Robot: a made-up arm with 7 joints.
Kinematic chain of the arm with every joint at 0, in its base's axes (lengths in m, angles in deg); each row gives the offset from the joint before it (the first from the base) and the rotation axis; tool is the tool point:
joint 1: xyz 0 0 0.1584 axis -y
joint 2: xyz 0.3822 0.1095 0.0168 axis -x
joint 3: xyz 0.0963 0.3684 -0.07 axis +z
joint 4: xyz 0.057 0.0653 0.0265 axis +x
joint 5: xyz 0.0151 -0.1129 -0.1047 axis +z
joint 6: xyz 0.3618 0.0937 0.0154 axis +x
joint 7: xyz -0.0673 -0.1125 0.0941 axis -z
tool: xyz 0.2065 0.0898 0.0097
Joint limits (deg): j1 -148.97..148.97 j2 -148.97..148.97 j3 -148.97..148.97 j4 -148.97..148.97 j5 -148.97..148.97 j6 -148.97..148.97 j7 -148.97..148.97
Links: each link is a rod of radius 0.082 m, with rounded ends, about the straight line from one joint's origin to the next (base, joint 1, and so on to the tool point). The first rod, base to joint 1, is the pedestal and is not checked.
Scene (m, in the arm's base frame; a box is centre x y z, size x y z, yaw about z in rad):
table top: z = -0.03
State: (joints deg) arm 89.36 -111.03 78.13 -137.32 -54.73 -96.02 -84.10
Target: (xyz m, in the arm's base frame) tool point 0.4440 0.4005 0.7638
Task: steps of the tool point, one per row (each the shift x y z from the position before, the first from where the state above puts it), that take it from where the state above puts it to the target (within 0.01 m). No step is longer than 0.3 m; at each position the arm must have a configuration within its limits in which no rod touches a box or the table.
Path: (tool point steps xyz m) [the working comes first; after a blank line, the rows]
Joints at the target: 10.43 -62.72 81.11 -130.72 -13.69 -87.02 -126.34
Straight joint move there: clear.

1: 0.0792 0.1380 0.1703
2: 0.1528 0.1448 0.1353
3: 0.2062 0.1427 0.0712
4: 0.2282 0.1327 -0.0097
5: 0.2155 0.1165 -0.0922
6: 0.1707 0.0964 -0.1609

